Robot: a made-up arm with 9 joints. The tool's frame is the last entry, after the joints.
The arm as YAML. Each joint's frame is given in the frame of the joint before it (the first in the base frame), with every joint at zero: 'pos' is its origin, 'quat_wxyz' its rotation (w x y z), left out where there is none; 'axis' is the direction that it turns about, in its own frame. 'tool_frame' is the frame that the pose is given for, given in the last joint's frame.
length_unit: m
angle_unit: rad
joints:
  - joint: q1
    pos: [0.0, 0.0, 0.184]
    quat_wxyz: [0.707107, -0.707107, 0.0, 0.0]
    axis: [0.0, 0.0, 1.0]
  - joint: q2
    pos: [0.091, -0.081, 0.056]
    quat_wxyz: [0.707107, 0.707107, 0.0, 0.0]
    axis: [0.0, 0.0, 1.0]
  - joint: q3
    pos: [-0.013, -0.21, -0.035]
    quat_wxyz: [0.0, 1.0, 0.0, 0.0]
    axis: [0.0, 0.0, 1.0]
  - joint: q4
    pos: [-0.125, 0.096, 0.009]
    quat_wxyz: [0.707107, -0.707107, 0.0, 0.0]
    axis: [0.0, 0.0, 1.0]
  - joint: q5
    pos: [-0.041, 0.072, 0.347]
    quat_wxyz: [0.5, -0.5, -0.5, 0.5]
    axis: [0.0, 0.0, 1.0]
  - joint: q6
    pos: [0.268, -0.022, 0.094]
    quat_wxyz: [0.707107, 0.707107, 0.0, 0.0]
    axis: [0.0, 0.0, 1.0]
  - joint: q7
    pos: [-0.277, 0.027, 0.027]
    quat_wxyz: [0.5, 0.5, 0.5, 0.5]
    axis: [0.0, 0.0, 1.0]
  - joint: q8
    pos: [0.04, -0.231, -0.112]
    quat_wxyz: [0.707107, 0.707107, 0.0, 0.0]
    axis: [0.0, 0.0, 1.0]
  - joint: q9
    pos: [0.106, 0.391, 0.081]
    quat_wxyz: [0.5, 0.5, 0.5, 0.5]
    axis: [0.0, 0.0, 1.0]
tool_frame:
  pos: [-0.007, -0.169, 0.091]
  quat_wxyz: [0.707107, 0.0, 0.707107, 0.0]
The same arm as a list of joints. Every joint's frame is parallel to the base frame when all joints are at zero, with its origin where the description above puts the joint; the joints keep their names.
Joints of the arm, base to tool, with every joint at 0 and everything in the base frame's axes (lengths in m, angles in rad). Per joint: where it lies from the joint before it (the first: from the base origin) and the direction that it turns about. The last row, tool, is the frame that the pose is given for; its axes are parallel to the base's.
q1: xyz 0 0 0.184 axis +y
q2: xyz 0.091 0.056 0.081 axis +z
q3: xyz -0.013 -0.21 -0.035 axis -z
q4: xyz -0.125 -0.096 -0.009 axis -y
q5: xyz -0.041 -0.347 0.072 axis -x
q6: xyz -0.094 -0.022 0.268 axis -y
q7: xyz -0.027 -0.027 -0.277 axis +z
q8: xyz -0.04 0.231 -0.112 axis +y
q9: xyz -0.106 0.081 0.391 axis -x
tool: xyz -0.091 -0.169 -0.007

